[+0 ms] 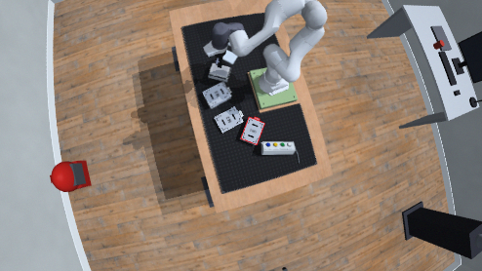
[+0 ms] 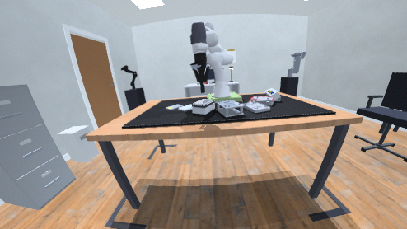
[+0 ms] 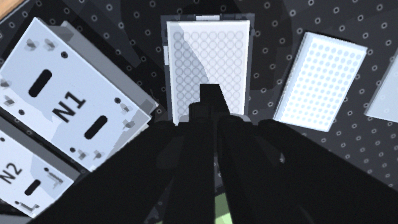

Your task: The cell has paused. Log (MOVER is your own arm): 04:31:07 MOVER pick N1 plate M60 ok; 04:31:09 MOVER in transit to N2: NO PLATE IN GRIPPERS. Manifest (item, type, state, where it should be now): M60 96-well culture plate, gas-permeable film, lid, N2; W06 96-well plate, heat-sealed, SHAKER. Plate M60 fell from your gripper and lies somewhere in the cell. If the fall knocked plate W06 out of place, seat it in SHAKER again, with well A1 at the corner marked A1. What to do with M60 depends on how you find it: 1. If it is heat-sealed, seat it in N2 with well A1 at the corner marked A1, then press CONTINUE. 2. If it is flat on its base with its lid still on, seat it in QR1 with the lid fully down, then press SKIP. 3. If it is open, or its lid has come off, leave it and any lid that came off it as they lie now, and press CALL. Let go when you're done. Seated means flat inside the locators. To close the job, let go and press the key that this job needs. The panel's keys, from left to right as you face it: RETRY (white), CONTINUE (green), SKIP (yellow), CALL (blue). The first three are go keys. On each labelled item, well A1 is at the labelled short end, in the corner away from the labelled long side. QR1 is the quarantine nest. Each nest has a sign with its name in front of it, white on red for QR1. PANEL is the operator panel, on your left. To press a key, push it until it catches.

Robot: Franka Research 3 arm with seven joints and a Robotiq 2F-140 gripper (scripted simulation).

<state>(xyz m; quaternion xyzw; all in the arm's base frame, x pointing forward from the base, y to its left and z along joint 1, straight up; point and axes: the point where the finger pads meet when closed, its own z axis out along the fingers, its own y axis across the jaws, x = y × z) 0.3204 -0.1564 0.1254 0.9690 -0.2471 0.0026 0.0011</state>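
My gripper is now 58 cm to the right of the blue call key, 20 cm past it and 9 cm above it. From my hand the other things lie so: N2 nest (35 cm to the left, 15 cm below, 1 cm ahead); then QR1 nest (46 cm to the left, 12 cm below, 12 cm behind); then flat white piece (15 cm below, 13 cm to the right, 9 cm behind).
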